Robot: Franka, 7 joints.
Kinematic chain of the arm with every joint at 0, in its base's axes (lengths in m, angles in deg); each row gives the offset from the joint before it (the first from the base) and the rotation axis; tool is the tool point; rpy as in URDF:
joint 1: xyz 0 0 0.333 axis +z
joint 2: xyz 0 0 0 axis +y
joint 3: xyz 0 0 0.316 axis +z
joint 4: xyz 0.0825 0 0 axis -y
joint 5: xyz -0.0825 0 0.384 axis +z
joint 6: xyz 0 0 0 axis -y
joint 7: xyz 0.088 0 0 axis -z
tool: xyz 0 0 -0.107 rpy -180 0 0
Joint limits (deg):
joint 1: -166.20..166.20
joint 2: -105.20..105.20
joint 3: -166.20..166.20
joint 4: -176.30..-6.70
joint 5: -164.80..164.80
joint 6: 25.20..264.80
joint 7: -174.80..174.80
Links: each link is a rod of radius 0.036 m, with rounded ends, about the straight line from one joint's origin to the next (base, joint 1, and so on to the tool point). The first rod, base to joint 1, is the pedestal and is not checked.
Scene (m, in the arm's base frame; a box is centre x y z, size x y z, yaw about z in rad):
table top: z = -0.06
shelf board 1: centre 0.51 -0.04 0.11 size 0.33 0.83 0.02 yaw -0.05
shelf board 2: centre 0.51 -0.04 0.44 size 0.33 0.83 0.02 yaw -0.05
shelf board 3: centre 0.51 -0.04 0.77 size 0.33 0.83 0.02 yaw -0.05
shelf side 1: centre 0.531 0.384 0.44 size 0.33 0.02 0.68 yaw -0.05
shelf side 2: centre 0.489 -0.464 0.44 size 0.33 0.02 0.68 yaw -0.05
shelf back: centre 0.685 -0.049 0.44 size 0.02 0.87 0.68 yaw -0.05
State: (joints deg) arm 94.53 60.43 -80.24 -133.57 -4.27 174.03 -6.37
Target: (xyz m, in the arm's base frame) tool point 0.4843 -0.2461 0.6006
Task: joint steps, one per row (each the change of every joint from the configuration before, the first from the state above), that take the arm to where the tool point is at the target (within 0.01 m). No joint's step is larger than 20 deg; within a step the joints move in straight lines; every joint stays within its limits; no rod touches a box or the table.
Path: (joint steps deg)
1: -19.06 7.11 0.91 -8.55 -2.46 -11.87 -5.42
2: -19.06 7.10 0.92 -8.54 -2.46 -11.86 -5.41
3: -19.06 7.11 0.91 -8.55 -2.46 -11.87 -5.42
4: -19.06 7.10 0.91 -8.54 -2.46 -11.86 -5.41
5: -19.06 7.11 0.92 -8.55 -2.46 -11.87 -5.42
6: 18.92 -4.69 -15.80 3.73 5.56 14.59 6.77
7: 18.92 -4.69 -15.81 3.72 5.56 14.59 6.77
8: 18.92 -4.68 -15.80 3.73 5.56 14.59 6.77
9: 18.92 -4.69 -15.80 3.72 5.57 14.58 6.77
10: -4.46 -15.00 13.61 18.35 -2.94 0.33 0.00
11: -4.46 -15.01 13.61 18.35 -2.93 0.32 0.00

